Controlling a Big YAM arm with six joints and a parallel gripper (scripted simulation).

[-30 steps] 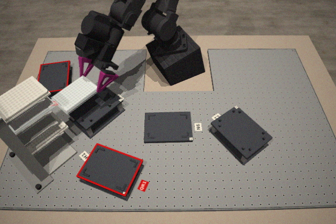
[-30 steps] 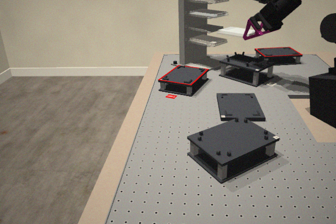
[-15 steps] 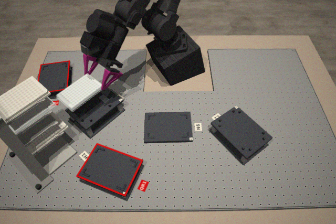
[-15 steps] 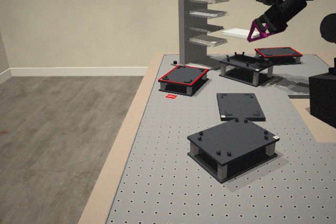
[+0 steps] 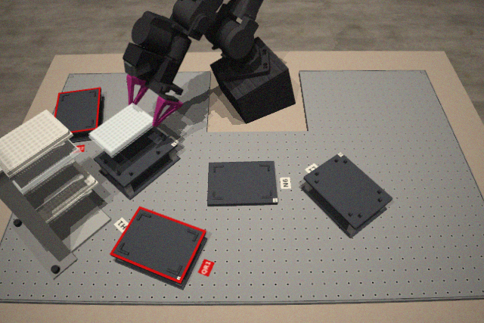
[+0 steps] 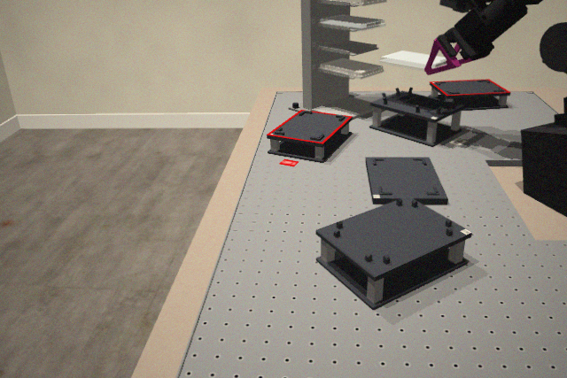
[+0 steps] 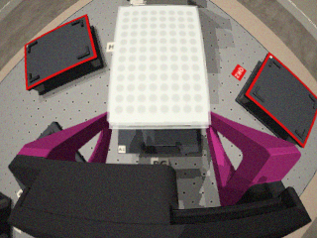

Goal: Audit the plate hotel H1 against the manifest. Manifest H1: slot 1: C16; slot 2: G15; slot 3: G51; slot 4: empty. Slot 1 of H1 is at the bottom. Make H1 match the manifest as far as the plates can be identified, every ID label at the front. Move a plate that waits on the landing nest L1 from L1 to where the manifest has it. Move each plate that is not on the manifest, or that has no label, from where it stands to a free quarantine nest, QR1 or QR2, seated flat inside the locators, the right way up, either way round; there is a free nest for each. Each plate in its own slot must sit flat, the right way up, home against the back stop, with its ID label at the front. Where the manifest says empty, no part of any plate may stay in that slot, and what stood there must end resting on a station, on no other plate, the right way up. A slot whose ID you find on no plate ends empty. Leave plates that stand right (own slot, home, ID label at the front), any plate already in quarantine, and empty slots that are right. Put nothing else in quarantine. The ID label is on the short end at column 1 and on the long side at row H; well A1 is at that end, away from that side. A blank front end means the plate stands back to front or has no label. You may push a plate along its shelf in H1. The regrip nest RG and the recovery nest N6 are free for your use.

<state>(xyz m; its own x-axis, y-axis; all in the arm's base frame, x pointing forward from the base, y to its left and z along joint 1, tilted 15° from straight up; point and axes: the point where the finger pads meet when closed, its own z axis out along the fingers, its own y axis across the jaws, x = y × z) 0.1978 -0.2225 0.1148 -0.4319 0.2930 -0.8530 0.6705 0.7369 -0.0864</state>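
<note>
My hand is 10 cm above the regrip nest, 4 cm short of it and 3 cm to the left of it. Round my hand: flat nest N6 (22 cm to the left, 15 cm below, 10 cm ahead); plate labelled G51 (17 cm ahead, 16 cm to the right, 6 cm above); quarantine nest QR2 (23 cm to the right, 13 cm behind, 12 cm below).
</note>
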